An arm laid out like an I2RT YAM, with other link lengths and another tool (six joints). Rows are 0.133 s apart.
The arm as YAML. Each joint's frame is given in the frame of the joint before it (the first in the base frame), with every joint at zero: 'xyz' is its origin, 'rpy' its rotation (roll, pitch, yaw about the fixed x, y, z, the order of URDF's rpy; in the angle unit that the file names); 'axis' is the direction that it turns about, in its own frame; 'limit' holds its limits. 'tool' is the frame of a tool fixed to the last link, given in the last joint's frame.
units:
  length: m
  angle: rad
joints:
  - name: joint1
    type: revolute
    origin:
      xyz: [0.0, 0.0, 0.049]
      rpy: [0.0, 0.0, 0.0]
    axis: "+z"
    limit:
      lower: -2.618
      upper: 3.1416
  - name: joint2
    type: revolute
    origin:
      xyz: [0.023, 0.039, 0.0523]
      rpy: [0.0, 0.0, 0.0]
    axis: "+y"
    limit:
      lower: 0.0
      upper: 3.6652
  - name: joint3
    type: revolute
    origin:
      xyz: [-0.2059, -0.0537, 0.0]
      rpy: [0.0, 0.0, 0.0]
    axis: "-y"
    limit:
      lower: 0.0
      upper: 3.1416
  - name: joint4
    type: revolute
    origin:
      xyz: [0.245, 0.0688, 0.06]
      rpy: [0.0, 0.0, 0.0]
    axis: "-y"
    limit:
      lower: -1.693
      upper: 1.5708
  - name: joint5
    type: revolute
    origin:
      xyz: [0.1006, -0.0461, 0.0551]
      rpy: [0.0, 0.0, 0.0]
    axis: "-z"
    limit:
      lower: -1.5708
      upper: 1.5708
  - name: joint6
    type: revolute
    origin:
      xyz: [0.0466, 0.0, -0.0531]
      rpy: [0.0, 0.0, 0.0]
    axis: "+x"
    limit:
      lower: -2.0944
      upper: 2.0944
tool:
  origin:
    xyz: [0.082, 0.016, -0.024]
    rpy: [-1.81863, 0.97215, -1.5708]
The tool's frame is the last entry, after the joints.
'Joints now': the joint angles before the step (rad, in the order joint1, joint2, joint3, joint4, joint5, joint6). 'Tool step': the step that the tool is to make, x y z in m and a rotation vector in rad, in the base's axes. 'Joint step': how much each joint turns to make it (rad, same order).
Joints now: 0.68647 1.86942 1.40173 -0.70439 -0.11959 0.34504
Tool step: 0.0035 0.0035 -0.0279 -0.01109 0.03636 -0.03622
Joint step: -0.00039 0.08385 -0.00004 0.05338 0.00000 0.03892
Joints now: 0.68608 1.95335 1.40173 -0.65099 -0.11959 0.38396
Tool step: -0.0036 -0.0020 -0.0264 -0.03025 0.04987 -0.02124
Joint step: 0.00077 0.07240 -0.00003 0.01751 -0.00038 0.02365
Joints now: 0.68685 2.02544 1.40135 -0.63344 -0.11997 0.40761
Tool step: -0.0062 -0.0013 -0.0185 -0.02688 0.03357 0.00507
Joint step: 0.00726 0.04978 -0.00026 0.00732 0.00000 0.00230
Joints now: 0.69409 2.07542 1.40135 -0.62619 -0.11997 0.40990
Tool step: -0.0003 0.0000 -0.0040 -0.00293 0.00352 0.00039
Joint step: 0.00049 0.01137 -0.00021 0.00701 0.00002 0.00009
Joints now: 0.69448 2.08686 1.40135 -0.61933 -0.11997 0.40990
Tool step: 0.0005 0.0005 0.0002 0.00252 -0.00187 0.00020
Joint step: -0.00008 0.00011 0.00028 0.00286 -0.00079 -0.00008
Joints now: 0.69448 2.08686 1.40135 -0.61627 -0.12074 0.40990
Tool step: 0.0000 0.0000 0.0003 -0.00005 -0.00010 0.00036
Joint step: 0.00002 -0.00060 0.00047 -0.00106 0.00001 -0.00036
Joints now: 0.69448 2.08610 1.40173 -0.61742 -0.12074 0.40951
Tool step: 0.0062 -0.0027 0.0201 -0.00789 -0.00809 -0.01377
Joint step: -0.01145 -0.02972 0.04602 -0.07460 0.01145 -0.00076
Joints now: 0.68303 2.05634 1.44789 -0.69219 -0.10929 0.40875
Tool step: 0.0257 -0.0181 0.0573 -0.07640 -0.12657 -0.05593
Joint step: -0.02972 -0.09667 0.10971 -0.15488 0.14001 -0.01522
